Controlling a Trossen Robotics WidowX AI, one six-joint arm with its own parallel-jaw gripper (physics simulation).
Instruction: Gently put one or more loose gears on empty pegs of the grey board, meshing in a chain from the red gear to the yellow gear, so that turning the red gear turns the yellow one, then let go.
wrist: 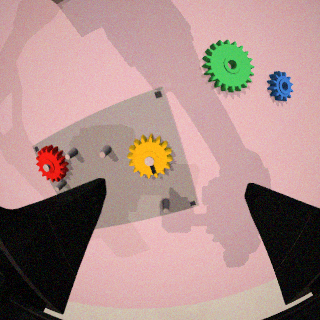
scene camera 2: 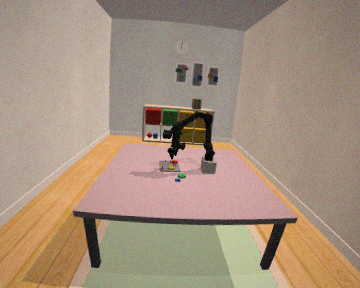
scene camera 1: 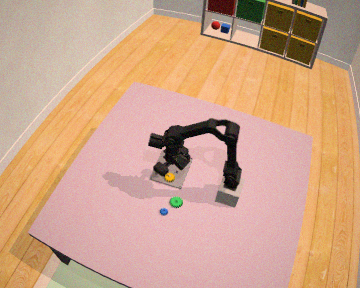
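Pixels of known places: gripper, between the fingertips: (wrist: 179, 188) (scene camera 2: 173, 157) (scene camera 1: 170, 170); arm's base, origin of its link: (scene camera 2: 208, 159) (scene camera 1: 231, 184).
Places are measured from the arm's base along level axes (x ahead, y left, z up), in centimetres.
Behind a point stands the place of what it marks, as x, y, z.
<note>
The grey board (scene camera 1: 184, 175) @(24.7, -2.3, -9.8) (scene camera 2: 163, 168) @(37.4, 3.2, -9.8) (wrist: 120, 195) @(35.8, -3.1, -9.8) lies on the table. The red gear (scene camera 2: 174, 161) @(28.5, -10.6, -8.3) (wrist: 57, 162) @(28.3, -9.7, -8.3) and the yellow gear (scene camera 1: 170, 177) @(30.2, 3.1, -8.1) (scene camera 2: 171, 168) @(30.7, 5.0, -8.5) (wrist: 161, 154) @(30.6, 4.1, -8.3) sit on it, apart. Bare pegs include one beside the red gear (wrist: 73, 153) @(27.9, -6.9, -8.7), one between the gears (wrist: 105, 151) @(28.6, -2.2, -8.1) and one near the edge (wrist: 165, 204) @(37.7, 3.0, -8.4). The green gear (scene camera 1: 172, 201) @(23.7, 15.3, -9.1) (scene camera 2: 182, 175) @(21.8, 16.5, -8.6) (wrist: 220, 75) @(23.2, 12.8, -9.1) and smaller blue gear (scene camera 1: 164, 211) @(24.6, 22.8, -9.0) (scene camera 2: 177, 180) @(25.6, 23.4, -9.6) (wrist: 276, 85) @(25.1, 20.7, -9.1) lie loose on the table. My gripper (scene camera 1: 171, 166) @(29.6, 5.4, 1.3) (scene camera 2: 176, 151) @(29.6, 5.4, 1.3) (wrist: 179, 188) @(29.6, 5.4, 1.3) is open and empty above the board. The arm hides the red gear in scene camera 1.
The arm's grey base block (scene camera 1: 227, 196) @(-0.5, 5.7, -2.8) (scene camera 2: 208, 166) @(0.5, 5.7, -4.1) stands on the pink table (scene camera 1: 250, 240) @(-19.8, 20.7, -10.6) (scene camera 2: 225, 200) @(-5.6, 45.6, -10.6), to the right of the board in both scene views. The arm arches from it over the board. A shelf unit (scene camera 1: 257, 49) stands by the far wall.
</note>
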